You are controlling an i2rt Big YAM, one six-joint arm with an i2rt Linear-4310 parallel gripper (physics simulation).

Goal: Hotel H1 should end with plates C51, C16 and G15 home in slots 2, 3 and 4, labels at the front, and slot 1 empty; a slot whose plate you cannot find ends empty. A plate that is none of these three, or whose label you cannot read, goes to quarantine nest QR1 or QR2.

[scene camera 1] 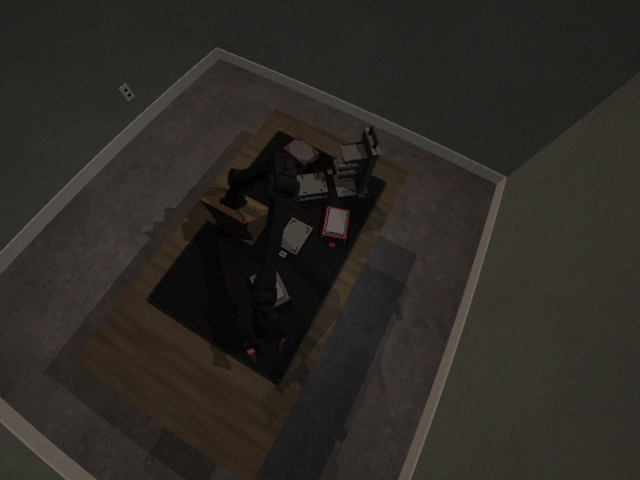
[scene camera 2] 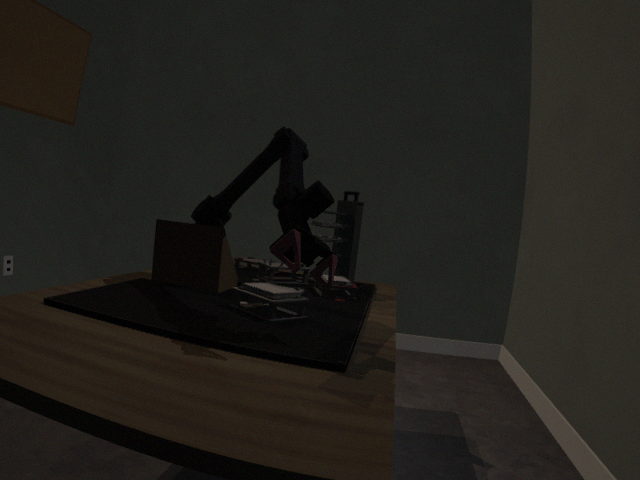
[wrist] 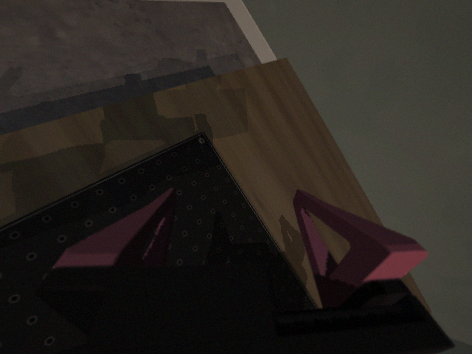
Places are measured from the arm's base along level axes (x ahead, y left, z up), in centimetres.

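Where they show: gripper, between the fingertips: (scene camera 1: pixel 267 356) (scene camera 2: pixel 314 279) (wrist: pixel 237 194); arm's base, origin of its link: (scene camera 1: pixel 233 203) (scene camera 2: pixel 191 248).
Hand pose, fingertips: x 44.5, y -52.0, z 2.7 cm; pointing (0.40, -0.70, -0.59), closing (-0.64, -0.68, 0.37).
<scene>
Each offset is from my fingertips to the centre of the thing. "pt": to the spot under its first point. Level surfaces: height alone.
My gripper (scene camera 1: pixel 266 350) (scene camera 2: pixel 313 279) (wrist: pixel 237 194) is open and empty, its pink fingers wide apart above the near end of the black mat. The hotel, a dark tower (scene camera 1: pixel 369 161) (scene camera 2: pixel 348 237) with pale shelves, stands at the mat's far end; I cannot tell which slots hold plates. A pale plate @(dx -12.4, dy +24.2, dz -7.6 cm) (scene camera 2: pixel 271 290) lies on a low stand near the mat's middle, partly hidden by the arm in scene camera 1. A red-edged nest @(pt dx -3.3, dy +64.6, dz -13.3 cm) (scene camera 1: pixel 323 223) carries a white plate-like block @(dx +2.6, dy +66.1, dz -8.6 cm) (scene camera 1: pixel 337 220). Another red-edged nest (scene camera 1: pixel 309 162) lies at the back. No label is readable.
A raised white stand (scene camera 1: pixel 312 184) is beside the hotel, and a flat pale piece @(pt dx -12.3, dy +52.9, dz -12.1 cm) (scene camera 1: pixel 297 235) with corner marks lies mid-mat. Small tags @(dx -14.9, dy +41.7, dz -13.3 cm) (scene camera 1: pixel 282 254) @(dx +5.0, dy +55.9, dz -13.3 cm) (scene camera 1: pixel 331 245) lie nearby. The wooden block (scene camera 1: pixel 242 219) (scene camera 2: pixel 188 255) bears the arm. The black mat @(dz -13.2 cm) (scene camera 1: pixel 180 289) (scene camera 2: pixel 170 310) lies on the wooden table.
</scene>
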